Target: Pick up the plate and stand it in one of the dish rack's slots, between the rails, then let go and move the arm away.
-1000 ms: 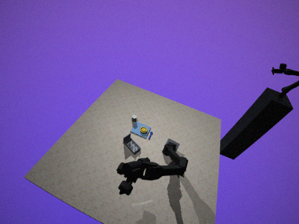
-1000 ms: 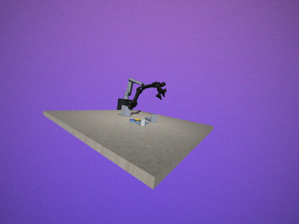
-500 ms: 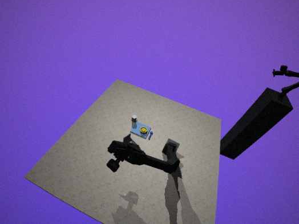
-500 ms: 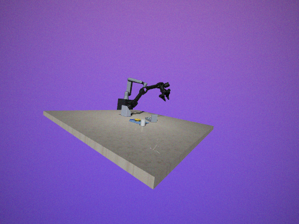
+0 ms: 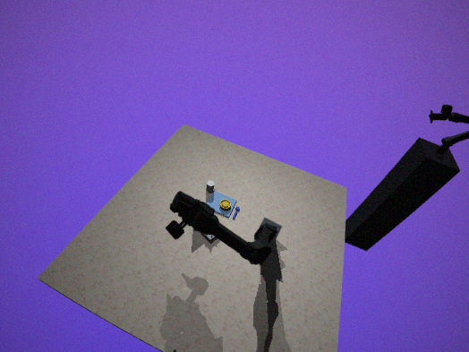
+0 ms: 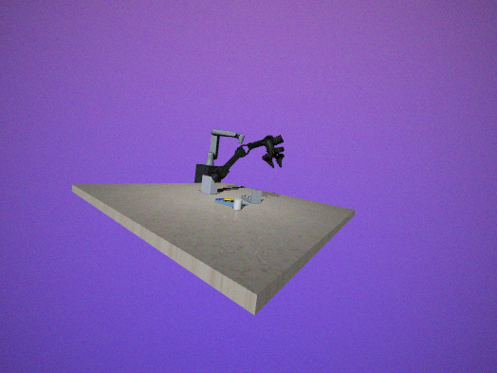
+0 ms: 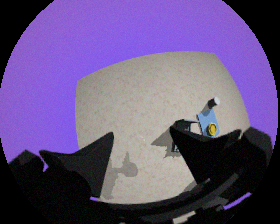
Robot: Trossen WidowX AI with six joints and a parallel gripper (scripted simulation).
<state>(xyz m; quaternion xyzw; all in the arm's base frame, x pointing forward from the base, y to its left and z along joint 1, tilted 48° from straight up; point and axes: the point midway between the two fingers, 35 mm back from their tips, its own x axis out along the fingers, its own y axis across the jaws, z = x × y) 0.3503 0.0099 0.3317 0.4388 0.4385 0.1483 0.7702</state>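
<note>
Right now my gripper tip is 350 mm to the left of the yellow plate, 220 mm above it and 110 mm past it. From my gripper tip the other things lie so: blue spoon 340 mm to the right, 230 mm below, 180 mm behind; grey dish rack 210 mm below, 160 mm to the right, 80 mm behind; light blue mat 350 mm to the right, 230 mm below, 80 mm behind.
</note>
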